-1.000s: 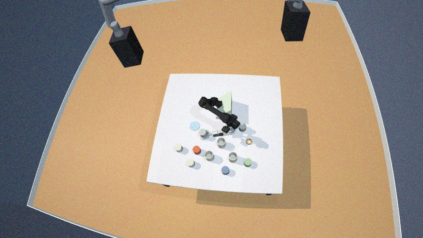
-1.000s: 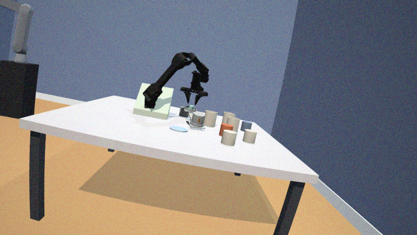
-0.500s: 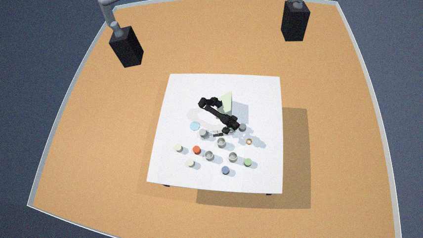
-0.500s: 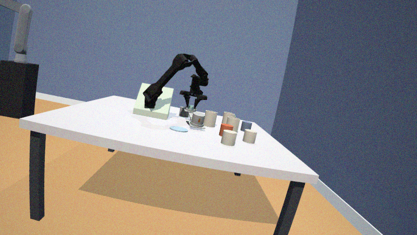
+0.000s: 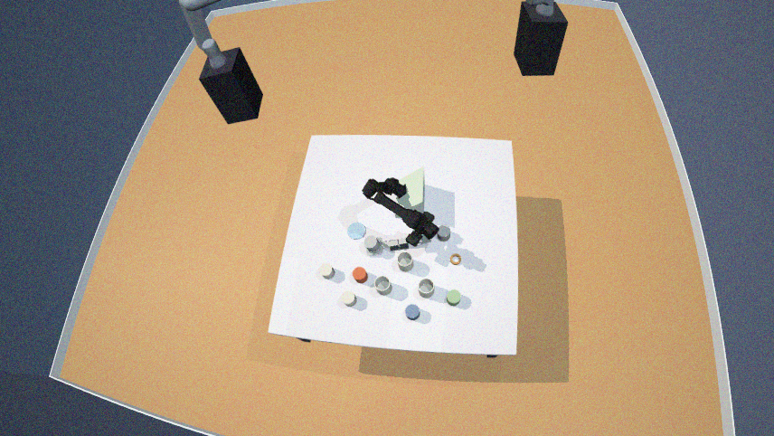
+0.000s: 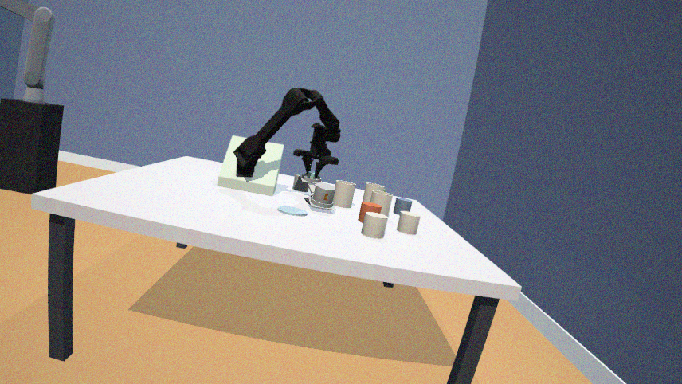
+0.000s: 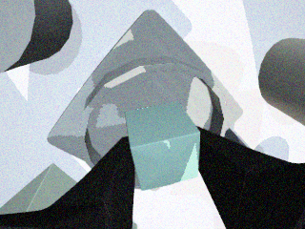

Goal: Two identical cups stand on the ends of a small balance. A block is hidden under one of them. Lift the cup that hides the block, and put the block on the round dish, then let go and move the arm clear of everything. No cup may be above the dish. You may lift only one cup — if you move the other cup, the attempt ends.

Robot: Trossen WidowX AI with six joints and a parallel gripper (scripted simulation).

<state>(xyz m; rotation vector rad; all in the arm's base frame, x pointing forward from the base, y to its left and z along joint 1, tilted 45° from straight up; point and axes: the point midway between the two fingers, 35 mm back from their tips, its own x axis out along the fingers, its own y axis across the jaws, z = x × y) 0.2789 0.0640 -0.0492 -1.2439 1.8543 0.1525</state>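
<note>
The pale blue dish is 100 mm behind my gripper tip, 350 mm to the right of it and 80 mm below it. Round my gripper tip: teal block 10 mm above; then orange cylinder 190 mm ahead, 340 mm to the right, 40 mm below; then grey cup 20 mm behind, 140 mm to the left, 40 mm below.
</note>
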